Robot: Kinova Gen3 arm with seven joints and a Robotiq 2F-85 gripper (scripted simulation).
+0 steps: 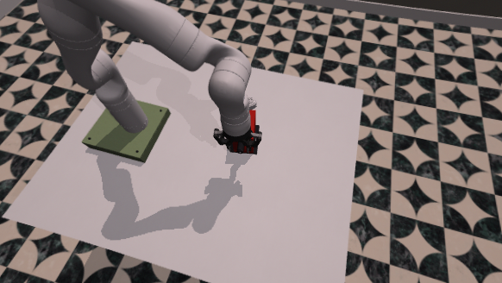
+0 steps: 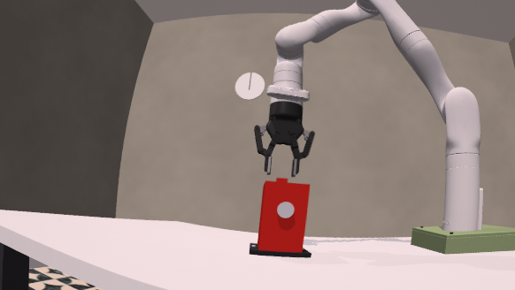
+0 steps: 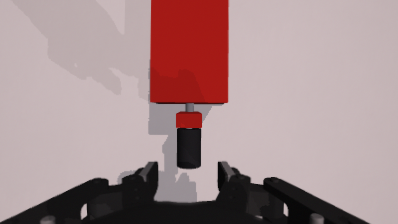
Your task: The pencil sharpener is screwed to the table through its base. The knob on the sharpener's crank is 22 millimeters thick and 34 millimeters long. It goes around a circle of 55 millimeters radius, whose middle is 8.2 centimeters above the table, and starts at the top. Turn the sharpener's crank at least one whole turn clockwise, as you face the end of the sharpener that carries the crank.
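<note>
Now: the black crank knob 20 mm to the left of my hand and 40 mm below it.
</note>
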